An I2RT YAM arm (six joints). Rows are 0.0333 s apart.
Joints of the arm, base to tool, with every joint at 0 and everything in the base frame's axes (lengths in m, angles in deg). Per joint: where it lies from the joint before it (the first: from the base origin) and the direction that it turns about. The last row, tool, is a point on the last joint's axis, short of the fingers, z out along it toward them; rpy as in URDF.
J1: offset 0 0 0.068 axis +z
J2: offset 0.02 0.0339 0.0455 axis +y
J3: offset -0.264 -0.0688 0 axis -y
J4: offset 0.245 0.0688 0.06 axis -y
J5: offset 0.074 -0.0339 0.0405 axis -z
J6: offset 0.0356 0 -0.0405 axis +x
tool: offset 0 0 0 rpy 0 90 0
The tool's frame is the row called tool.
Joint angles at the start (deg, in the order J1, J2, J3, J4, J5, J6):
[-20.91 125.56 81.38 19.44 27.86 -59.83]
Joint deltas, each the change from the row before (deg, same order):
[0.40 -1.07 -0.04 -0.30 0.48 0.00]
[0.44 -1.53 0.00 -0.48 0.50 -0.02]
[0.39 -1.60 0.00 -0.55 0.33 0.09]
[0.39 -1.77 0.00 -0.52 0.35 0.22]
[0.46 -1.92 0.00 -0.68 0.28 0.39]
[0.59 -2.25 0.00 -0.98 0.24 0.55]
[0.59 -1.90 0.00 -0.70 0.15 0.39]
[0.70 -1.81 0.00 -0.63 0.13 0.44]
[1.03 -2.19 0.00 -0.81 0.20 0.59]
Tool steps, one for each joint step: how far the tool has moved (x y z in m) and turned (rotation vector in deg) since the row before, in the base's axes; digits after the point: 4 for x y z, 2 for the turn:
[0.0000 0.0034 0.0080 -0.44 -0.61 -0.04]
[-0.0006 0.0039 0.0117 -0.56 -0.90 -0.01]
[-0.0011 0.0037 0.0120 -0.42 -1.01 0.05]
[-0.0016 0.0038 0.0134 -0.40 -1.30 -0.01]
[-0.0022 0.0046 0.0142 -0.26 -1.43 0.08]
[-0.0030 0.0060 0.0161 -0.14 -1.58 0.21]
[-0.0027 0.0059 0.0136 -0.17 -1.41 0.35]
[-0.0026 0.0067 0.0129 -0.10 -1.44 0.47]
[-0.0034 0.0095 0.0153 -0.05 -1.73 0.70]

